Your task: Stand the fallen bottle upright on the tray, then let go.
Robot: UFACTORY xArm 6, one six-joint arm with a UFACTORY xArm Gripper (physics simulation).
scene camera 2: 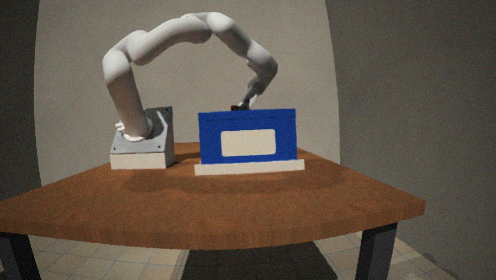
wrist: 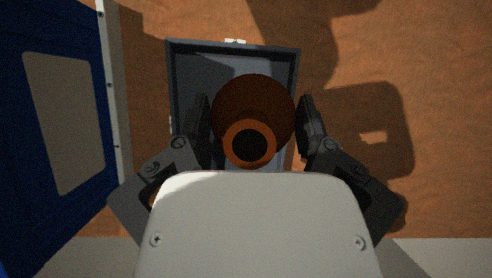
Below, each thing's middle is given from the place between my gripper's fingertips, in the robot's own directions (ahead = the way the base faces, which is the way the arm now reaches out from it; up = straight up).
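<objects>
The brown bottle (wrist: 253,116) has my hand 10 mm short of it and 10 mm above it.
</objects>
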